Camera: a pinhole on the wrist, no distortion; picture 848 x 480 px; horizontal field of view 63.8 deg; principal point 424.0 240.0 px. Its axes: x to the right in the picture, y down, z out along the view. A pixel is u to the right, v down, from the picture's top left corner.
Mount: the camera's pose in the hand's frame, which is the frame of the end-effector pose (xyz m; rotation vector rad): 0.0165 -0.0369 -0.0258 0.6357 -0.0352 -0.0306
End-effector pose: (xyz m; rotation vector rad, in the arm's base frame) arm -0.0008 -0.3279 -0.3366 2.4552 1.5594 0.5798
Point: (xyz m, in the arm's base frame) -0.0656 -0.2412 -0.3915
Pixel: 650 28
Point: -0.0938 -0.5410 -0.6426
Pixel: outside the picture
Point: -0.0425 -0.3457 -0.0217
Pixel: behind the camera
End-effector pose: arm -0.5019 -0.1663 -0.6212 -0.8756 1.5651 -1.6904
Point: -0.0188 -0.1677 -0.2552
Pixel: 123 251
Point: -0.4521 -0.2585 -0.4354
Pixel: 599 106
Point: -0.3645 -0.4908 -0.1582
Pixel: 715 88
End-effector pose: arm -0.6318 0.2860 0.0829 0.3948 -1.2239 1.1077
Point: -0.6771 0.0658 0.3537
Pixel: 724 464
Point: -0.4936 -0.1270 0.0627
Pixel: 29 126
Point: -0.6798 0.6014 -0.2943
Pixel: behind the camera
